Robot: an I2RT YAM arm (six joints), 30 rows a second.
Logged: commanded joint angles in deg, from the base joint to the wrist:
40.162, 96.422, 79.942, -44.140, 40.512, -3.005
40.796, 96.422, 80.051, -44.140, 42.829, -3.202
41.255, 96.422, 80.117, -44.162, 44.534, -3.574
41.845, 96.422, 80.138, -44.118, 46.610, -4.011
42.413, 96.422, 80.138, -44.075, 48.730, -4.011
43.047, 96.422, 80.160, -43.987, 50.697, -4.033
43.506, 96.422, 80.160, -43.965, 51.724, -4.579
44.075, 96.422, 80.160, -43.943, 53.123, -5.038
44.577, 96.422, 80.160, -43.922, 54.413, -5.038
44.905, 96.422, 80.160, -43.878, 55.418, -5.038
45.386, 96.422, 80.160, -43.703, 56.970, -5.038
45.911, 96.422, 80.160, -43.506, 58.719, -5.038
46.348, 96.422, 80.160, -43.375, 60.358, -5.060
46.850, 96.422, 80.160, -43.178, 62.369, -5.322
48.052, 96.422, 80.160, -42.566, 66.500, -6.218
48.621, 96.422, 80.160, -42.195, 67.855, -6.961
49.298, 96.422, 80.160, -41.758, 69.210, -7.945
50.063, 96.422, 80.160, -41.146, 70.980, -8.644
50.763, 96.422, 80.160, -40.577, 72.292, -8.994
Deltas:
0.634, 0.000, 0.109, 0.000, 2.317, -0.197
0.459, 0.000, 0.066, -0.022, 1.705, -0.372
0.590, 0.000, 0.021, 0.044, 2.076, -0.437
0.568, 0.000, 0.000, 0.043, 2.120, 0.000
0.634, 0.000, 0.022, 0.088, 1.967, -0.022
0.459, 0.000, 0.000, 0.022, 1.027, -0.546
0.569, 0.000, 0.000, 0.022, 1.399, -0.459
0.502, 0.000, 0.000, 0.021, 1.290, 0.000
0.328, 0.000, 0.000, 0.044, 1.005, 0.000
0.481, 0.000, 0.000, 0.175, 1.552, 0.000
0.525, 0.000, 0.000, 0.197, 1.749, 0.000
0.437, 0.000, 0.000, 0.131, 1.639, -0.022
0.502, 0.000, 0.000, 0.197, 2.011, -0.262
1.202, 0.000, 0.000, 0.612, 4.131, -0.896
0.569, 0.000, 0.000, 0.371, 1.355, -0.743
0.677, 0.000, 0.000, 0.437, 1.355, -0.984
0.765, 0.000, 0.000, 0.612, 1.770, -0.699
0.700, 0.000, 0.000, 0.569, 1.312, -0.350

